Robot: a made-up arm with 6 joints. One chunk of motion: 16 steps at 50 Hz.
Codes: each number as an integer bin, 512 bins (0 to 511) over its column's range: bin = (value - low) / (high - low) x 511, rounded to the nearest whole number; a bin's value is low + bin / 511 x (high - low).
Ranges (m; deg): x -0.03..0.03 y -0.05..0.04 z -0.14..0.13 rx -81..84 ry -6..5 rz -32..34
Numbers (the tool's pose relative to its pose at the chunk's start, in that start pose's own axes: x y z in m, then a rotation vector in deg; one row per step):
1: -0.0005 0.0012 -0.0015 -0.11 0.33 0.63
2: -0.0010 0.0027 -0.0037 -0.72 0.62 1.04
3: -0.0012 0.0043 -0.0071 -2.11 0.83 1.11
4: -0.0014 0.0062 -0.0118 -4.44 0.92 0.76
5: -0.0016 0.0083 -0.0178 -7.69 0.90 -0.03
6: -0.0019 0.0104 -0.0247 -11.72 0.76 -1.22
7: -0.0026 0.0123 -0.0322 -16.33 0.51 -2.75
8: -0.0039 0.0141 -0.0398 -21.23 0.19 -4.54
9: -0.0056 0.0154 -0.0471 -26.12 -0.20 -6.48
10: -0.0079 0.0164 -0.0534 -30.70 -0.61 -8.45
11: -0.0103 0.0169 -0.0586 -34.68 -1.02 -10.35
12: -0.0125 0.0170 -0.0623 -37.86 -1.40 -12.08
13: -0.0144 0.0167 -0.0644 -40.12 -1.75 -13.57
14: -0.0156 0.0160 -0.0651 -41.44 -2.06 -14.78
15: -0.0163 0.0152 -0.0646 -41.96 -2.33 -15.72
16: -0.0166 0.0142 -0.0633 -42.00 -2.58 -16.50
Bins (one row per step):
1: 251 291 262 251 294 253
2: 247 299 258 249 308 256
3: 245 308 252 244 317 256
4: 244 319 243 237 321 254
5: 242 331 231 227 321 248
6: 239 343 218 215 314 238
7: 233 354 204 200 302 226
8: 222 364 190 185 288 213
9: 208 371 176 170 269 198
10: 188 377 164 156 250 182
11: 168 380 154 143 231 168
12: 149 380 147 134 214 154
13: 133 379 143 127 197 143
14: 123 375 142 123 183 133
15: 117 370 143 121 170 126
16: 114 365 145 121 159 120

